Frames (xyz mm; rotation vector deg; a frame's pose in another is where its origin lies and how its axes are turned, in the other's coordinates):
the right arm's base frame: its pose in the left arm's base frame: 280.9 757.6 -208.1 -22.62 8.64 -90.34
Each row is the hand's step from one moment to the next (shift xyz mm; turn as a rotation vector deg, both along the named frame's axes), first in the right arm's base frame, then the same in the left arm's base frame.
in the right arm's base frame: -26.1 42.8 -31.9 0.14 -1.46 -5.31
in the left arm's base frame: 29.4 18.9 -48.1 -3.18 -0.84 -4.42
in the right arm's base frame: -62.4 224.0 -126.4 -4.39 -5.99 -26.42
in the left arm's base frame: 167.6 31.3 -202.4 -14.62 0.78 -23.21
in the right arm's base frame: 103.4 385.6 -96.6 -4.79 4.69 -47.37
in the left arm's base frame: 329.8 -136.5 -203.2 -11.71 -2.46 -46.32
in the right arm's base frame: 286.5 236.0 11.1 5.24 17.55 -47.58
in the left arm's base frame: 225.9 -293.8 -24.4 0.32 -13.08 -49.28
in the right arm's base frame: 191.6 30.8 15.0 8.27 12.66 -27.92
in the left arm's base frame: 34.2 -188.7 33.4 2.41 -12.93 -28.90
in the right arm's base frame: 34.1 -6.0 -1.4 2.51 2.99 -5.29
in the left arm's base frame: -6.1 -33.6 6.0 1.01 -3.41 -5.53
